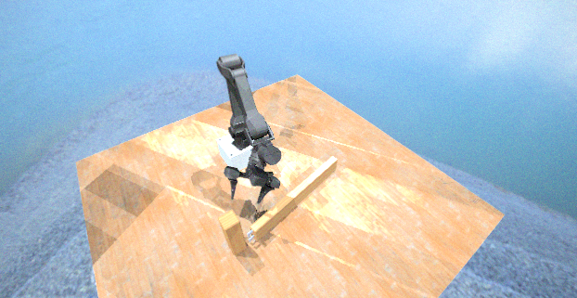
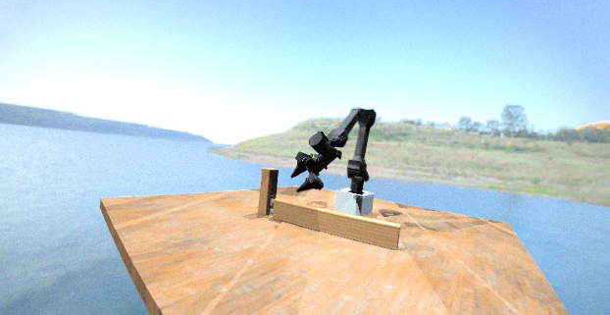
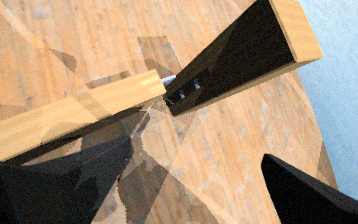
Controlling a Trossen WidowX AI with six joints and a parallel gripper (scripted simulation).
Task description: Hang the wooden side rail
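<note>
Now: gripper tip 40 mm short of the headboard post, 90 mm to the left of it and 40 mm above it.
</note>
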